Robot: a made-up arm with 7 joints. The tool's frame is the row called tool. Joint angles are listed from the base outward. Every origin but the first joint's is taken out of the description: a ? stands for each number. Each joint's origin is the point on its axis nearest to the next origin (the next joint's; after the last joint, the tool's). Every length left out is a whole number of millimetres.
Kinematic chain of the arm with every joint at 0, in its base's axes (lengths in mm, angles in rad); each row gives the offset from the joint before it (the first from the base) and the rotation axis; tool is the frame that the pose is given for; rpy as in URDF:
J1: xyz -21 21 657 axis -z
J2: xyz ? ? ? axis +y
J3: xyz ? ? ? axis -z
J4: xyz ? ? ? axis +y
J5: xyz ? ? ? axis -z
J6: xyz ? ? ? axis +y
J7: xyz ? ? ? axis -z
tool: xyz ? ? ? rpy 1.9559 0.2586 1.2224
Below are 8 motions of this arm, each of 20 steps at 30 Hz.
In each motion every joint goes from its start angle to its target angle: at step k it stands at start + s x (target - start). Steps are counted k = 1, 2, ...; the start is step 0. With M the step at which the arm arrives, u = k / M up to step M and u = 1 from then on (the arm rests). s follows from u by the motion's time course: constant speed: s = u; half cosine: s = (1 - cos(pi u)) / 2; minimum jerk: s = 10 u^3 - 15 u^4 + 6 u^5.
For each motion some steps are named. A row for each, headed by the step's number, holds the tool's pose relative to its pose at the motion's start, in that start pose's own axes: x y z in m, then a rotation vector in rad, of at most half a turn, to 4 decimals.
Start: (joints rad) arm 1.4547 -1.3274 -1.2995 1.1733 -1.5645 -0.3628 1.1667
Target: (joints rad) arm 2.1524 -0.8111 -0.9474 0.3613 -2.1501 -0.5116 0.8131
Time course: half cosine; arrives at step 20
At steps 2, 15, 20:
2: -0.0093 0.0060 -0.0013 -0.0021 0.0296 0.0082
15: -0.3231 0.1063 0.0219 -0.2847 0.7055 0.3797
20: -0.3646 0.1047 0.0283 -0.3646 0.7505 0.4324

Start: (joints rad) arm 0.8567 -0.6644 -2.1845 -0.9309 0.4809 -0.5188 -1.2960
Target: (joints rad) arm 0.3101 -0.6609 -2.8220 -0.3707 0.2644 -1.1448 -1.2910
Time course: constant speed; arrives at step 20
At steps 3, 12, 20:
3: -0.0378 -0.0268 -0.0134 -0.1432 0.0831 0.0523
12: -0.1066 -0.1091 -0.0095 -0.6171 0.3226 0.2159
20: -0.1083 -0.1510 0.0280 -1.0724 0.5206 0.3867

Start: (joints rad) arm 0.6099 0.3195 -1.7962 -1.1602 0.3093 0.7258 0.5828
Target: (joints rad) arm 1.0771 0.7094 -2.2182 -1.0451 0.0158 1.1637 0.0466
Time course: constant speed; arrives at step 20
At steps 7, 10, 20:
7: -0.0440 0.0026 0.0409 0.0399 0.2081 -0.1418
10: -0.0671 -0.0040 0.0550 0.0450 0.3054 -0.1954
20: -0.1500 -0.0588 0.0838 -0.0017 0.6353 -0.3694

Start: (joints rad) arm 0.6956 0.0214 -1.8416 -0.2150 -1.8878 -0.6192 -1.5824
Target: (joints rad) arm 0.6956 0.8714 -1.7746 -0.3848 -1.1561 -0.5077 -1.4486
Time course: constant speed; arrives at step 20
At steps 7, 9, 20:
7: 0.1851 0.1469 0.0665 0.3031 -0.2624 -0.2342
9: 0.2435 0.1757 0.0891 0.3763 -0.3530 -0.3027
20: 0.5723 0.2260 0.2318 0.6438 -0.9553 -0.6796

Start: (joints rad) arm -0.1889 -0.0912 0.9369 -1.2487 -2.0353 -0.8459 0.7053
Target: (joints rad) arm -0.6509 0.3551 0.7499 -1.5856 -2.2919 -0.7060 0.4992
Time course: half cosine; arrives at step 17
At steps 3, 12, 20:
3: -0.0144 -0.0054 -0.0016 -0.0038 0.0784 0.0051
12: -0.1361 -0.0760 -0.0074 -0.1698 0.8299 0.0149
20: -0.1637 -0.1003 -0.0055 -0.2537 1.0258 0.0042

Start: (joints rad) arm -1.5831 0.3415 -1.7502 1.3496 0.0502 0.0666 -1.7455
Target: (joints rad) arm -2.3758 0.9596 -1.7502 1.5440 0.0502 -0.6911 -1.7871
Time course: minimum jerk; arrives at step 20
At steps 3, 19, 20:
3: -0.0013 0.0013 0.0023 0.0089 0.0174 -0.0226
19: -0.1260 0.0298 0.1218 0.0514 0.8073 -0.5677
20: -0.1262 0.0298 0.1220 0.0512 0.8083 -0.5680

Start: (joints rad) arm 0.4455 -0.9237 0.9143 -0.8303 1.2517 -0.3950 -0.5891
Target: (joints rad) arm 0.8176 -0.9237 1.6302 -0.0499 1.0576 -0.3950 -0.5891
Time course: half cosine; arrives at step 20
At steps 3, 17, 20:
3: 0.0195 0.0093 -0.0168 -0.0195 -0.0246 -0.0460
17: 0.2714 0.0439 -0.0842 -0.0007 -0.5982 -0.6050
20: 0.2758 0.0439 -0.0772 0.0202 -0.6392 -0.6214

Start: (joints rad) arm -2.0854 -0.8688 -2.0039 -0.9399 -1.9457 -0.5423 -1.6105
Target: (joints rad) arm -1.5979 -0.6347 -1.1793 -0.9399 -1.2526 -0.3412 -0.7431
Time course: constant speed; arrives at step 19
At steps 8, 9, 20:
8: -0.0517 -0.0884 -0.0399 0.5802 -0.7745 0.5843
9: -0.0561 -0.1036 -0.0490 0.6601 -0.8658 0.6558
20: -0.0318 -0.2848 -0.1863 1.6195 -1.6209 1.3316

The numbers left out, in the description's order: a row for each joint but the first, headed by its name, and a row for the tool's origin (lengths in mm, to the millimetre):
J2: -23 -54 0
J3: -24 0 294
J4: -15 -23 0
J5: 14 0 357
J6: 19 -3 0
J7: -5 0 145
tool: -12 9 0

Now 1 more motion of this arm.
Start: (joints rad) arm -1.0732 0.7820 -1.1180 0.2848 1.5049 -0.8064 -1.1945
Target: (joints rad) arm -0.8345 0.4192 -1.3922 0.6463 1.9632 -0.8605 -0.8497
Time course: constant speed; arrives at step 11
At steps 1, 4, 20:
1: 0.0121 0.0078 -0.0159 0.0181 -0.0642 -0.0218
4: 0.0555 0.0313 -0.0606 0.0670 -0.2669 -0.0943
20: 0.1949 0.0799 -0.1358 0.1435 -0.7937 -0.3039

